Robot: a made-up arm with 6 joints.
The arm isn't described. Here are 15 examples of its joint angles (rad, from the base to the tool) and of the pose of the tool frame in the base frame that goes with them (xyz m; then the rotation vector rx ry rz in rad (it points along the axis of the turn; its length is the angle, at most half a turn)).
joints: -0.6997 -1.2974 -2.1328 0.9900 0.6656 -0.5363
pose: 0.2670 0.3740 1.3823 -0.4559 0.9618 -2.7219
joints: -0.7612 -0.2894 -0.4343 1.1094 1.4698 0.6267
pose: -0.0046 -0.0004 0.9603 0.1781 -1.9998 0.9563
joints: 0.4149 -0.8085 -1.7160 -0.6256 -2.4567 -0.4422
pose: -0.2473 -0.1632 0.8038 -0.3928 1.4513 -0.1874
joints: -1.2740 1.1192 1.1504 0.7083 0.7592 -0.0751
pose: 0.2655 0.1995 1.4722 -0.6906 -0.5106 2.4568
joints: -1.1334 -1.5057 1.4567 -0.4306 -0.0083 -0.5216
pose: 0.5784 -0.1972 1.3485 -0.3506 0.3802 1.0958
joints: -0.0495 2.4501 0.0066 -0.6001 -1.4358 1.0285
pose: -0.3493 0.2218 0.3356 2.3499 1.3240 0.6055
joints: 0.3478 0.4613 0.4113 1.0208 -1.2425 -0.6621
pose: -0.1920 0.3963 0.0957 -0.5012 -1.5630 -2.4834
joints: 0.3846 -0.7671 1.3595 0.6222 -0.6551 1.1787
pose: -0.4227 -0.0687 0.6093 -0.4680 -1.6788 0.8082
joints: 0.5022 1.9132 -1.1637 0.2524 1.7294 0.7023
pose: -0.2980 0.3113 0.6248 1.4798 0.6310 -2.5865
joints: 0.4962 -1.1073 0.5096 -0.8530 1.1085 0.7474
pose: -0.0881 0.0460 0.6171 1.3225 -0.6428 1.3617
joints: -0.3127 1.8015 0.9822 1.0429 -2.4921 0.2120
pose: -0.1741 -0.1396 0.6195 0.7118 2.4664 0.9626
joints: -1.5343 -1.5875 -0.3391 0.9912 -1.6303 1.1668
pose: 0.4559 0.2794 1.3376 -0.8644 1.0808 -1.7491
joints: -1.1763 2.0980 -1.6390 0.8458 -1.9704 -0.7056
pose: -0.2500 0.3704 1.0878 -0.4844 0.2863 -1.7410
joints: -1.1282 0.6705 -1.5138 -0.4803 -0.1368 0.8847
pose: -0.1111 -0.1139 1.0727 0.7112 -0.6067 -0.1635
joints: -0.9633 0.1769 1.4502 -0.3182 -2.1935 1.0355
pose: -0.2180 0.3936 1.2047 -2.3688 -0.7664 0.6414
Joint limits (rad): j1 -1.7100..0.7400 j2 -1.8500..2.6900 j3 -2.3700..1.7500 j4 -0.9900..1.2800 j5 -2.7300..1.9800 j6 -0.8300..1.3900
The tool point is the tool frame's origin. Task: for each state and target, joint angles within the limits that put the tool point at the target. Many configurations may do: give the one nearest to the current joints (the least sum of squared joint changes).
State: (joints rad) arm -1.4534 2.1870 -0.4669 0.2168 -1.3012 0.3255
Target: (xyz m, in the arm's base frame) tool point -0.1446 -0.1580 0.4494
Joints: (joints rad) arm -0.4108 2.2222 -0.6988 0.8033 -1.3390 -0.0304
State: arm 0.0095 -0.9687 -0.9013 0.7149 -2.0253 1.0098
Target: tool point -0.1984 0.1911 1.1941
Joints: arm -0.0149 -1.3696 -1.2304 1.1167 -2.3766 1.0263
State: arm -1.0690 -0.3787 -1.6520 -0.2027 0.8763 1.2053
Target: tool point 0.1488 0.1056 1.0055
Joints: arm -1.3166 -0.4709 -1.5125 -0.1960 0.5914 1.3900
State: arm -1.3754 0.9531 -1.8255 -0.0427 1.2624 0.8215
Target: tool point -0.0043 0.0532 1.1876
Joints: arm -1.7100 0.2619 -1.6891 -0.0160 0.3795 0.2283
